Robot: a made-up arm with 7 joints. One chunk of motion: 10 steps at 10 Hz.
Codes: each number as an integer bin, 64 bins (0 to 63) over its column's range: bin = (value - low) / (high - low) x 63, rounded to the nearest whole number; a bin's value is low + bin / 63 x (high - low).
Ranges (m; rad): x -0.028..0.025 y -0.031..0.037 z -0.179..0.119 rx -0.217..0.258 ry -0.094..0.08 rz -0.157..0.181
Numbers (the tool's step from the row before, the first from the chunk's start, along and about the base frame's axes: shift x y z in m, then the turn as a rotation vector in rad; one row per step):
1: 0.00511 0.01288 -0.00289 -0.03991 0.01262 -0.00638
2: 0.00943 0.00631 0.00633 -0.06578 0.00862 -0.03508
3: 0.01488 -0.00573 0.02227 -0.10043 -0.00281 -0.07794
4: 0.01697 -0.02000 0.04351 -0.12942 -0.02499 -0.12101
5: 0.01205 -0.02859 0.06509 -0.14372 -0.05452 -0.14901
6: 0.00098 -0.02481 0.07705 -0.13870 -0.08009 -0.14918
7: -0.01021 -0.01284 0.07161 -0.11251 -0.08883 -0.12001
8: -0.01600 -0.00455 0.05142 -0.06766 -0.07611 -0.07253
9: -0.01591 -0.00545 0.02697 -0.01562 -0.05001 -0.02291
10: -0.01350 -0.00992 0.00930 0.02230 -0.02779 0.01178
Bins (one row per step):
1: 39 41 37 23 39 28
2: 44 35 39 20 37 23
3: 51 23 43 15 33 15
4: 53 10 47 12 25 7
5: 48 2 52 10 14 1
6: 34 6 54 10 5 1
7: 21 17 53 14 2 7
8: 14 25 49 20 6 16
9: 14 24 44 27 16 25
10: 17 20 40 32 24 31

